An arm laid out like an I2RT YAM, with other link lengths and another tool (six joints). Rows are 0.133 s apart.
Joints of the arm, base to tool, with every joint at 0 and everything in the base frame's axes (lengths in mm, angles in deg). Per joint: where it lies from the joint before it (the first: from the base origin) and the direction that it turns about. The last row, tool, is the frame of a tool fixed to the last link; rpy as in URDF.
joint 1: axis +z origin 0 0 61.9
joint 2: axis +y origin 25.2 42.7 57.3
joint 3: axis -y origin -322.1 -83.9 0
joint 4: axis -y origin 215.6 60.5 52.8
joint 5: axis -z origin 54 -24.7 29.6
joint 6: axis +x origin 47 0 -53.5
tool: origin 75 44 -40 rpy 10.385 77.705 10.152
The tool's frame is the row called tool.
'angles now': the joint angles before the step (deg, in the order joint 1, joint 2, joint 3, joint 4, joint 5, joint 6). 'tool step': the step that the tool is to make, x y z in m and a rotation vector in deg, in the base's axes. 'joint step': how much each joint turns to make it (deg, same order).
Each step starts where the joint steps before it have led.
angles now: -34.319, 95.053, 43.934, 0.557, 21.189, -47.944
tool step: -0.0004, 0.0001, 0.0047, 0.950, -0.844, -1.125
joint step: -0.560, -0.623, 1.102, -2.042, -0.619, 1.323
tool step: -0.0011, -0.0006, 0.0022, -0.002, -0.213, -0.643
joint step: -0.255, -0.346, 0.304, -0.616, 0.151, 0.403
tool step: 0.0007, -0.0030, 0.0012, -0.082, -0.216, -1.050
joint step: -0.392, 0.307, 0.704, -0.382, 0.371, 0.585
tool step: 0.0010, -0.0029, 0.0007, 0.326, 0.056, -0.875
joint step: -0.432, 0.572, 0.994, -0.848, 0.098, 0.525
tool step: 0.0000, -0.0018, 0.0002, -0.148, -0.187, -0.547
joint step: -0.270, 0.130, 0.164, 0.123, 0.181, 0.225
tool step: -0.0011, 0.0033, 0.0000, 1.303, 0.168, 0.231
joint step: -0.045, -0.142, 0.253, -1.444, -0.917, 0.400
